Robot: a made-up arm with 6 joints. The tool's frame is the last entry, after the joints.
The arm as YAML. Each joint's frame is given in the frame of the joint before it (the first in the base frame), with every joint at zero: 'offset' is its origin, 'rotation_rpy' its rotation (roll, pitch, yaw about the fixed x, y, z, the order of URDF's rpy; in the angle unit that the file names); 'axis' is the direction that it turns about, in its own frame. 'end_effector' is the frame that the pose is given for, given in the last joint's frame.
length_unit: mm
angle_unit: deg
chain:
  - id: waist
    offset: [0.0, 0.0, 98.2]
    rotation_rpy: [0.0, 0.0, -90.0]
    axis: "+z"
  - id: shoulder
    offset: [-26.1, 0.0, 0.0]
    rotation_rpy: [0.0, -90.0, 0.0]
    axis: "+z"
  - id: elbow
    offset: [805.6, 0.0, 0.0]
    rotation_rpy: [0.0, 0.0, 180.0]
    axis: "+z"
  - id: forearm
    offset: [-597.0, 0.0, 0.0]
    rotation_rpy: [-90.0, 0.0, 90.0]
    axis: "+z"
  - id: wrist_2
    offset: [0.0, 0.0, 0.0]
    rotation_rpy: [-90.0, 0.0, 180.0]
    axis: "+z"
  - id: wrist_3
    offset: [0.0, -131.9, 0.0]
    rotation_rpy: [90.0, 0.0, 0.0]
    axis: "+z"
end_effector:
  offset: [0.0, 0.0, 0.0]
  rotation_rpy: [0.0, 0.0, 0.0]
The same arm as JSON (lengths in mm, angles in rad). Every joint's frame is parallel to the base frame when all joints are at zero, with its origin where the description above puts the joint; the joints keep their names.
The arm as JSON. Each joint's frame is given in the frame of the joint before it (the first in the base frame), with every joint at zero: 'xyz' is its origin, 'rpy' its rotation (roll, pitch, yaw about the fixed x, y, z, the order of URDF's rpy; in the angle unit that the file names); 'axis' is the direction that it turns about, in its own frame. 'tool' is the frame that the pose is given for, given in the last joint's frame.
{"units": {"length": "mm", "angle": "rad"}, "joints": [{"name": "waist", "type": "revolute", "origin": {"xyz": [0.0, 0.0, 98.2], "rpy": [0.0, 0.0, 0.0]}, "axis": [0.0, 0.0, 1.0]}, {"name": "shoulder", "type": "revolute", "origin": {"xyz": [0.0, 26.1, 0.0], "rpy": [0.0, 0.0, 0.0]}, "axis": [0.0, 1.0, 0.0]}, {"name": "elbow", "type": "revolute", "origin": {"xyz": [0.0, 0.0, 805.6], "rpy": [0.0, 0.0, 0.0]}, "axis": [0.0, 1.0, 0.0]}, {"name": "forearm", "type": "revolute", "origin": {"xyz": [0.0, 0.0, 597.0], "rpy": [0.0, 0.0, 0.0]}, "axis": [0.0, 0.0, 1.0]}, {"name": "wrist_2", "type": "revolute", "origin": {"xyz": [0.0, 0.0, 0.0], "rpy": [0.0, 0.0, 0.0]}, "axis": [0.0, 1.0, 0.0]}, {"name": "wrist_3", "type": "revolute", "origin": {"xyz": [0.0, 0.0, 131.9], "rpy": [0.0, 0.0, 0.0]}, "axis": [0.0, 0.0, 1.0]}], "tool": {"origin": {"xyz": [0.0, 0.0, 0.0], "rpy": [0.0, 0.0, 0.0]}}}
